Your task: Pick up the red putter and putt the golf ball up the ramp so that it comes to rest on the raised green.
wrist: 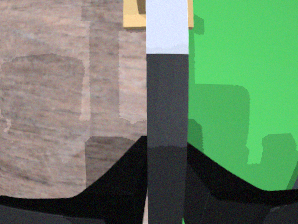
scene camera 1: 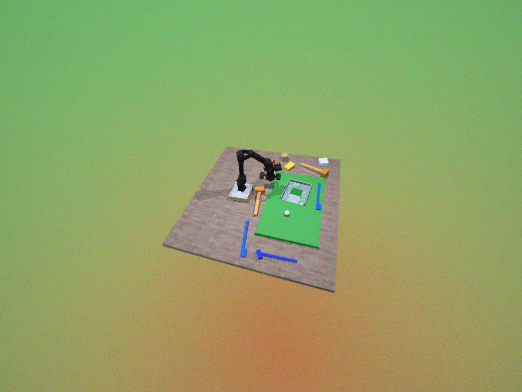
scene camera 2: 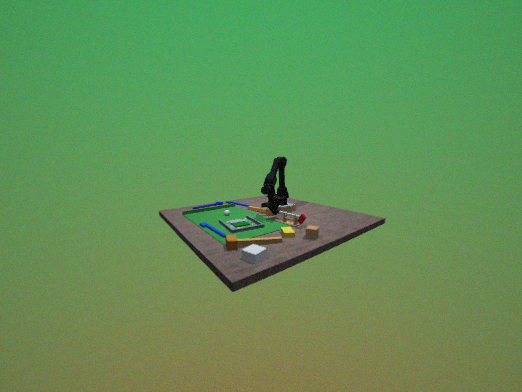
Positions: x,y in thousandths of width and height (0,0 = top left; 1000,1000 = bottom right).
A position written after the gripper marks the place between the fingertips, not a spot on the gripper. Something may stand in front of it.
Note:
The gripper (wrist: 535,636) carries a red putter. Further things: a green mat (scene camera 1: 581,573).
The green mat also shows in the wrist view (wrist: 790,426) and in scene camera 2 (scene camera 2: 405,555).

